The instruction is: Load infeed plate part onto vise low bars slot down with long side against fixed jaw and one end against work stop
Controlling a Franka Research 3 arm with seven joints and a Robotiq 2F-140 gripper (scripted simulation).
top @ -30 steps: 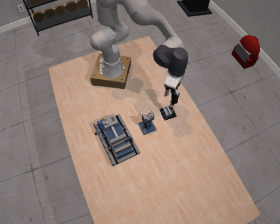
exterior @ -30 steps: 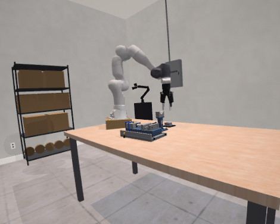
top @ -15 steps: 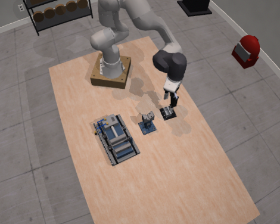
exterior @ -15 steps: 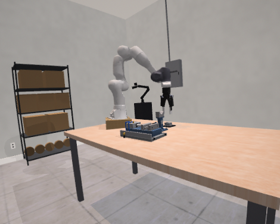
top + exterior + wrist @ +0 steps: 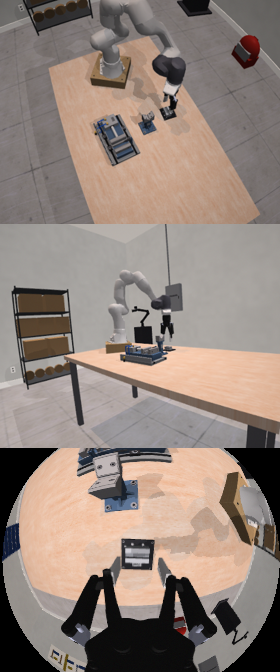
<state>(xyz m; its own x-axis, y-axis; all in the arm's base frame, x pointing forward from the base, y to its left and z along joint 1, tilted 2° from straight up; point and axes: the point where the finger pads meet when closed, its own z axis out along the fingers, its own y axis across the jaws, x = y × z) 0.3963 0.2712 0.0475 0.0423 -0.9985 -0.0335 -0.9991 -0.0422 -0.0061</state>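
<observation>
My gripper is now 80 mm above the part. Round my hand: vise 90 mm ahead, 370 mm to the right, 70 mm below; black infeed plate 10 mm to the left, 110 mm below.
</observation>
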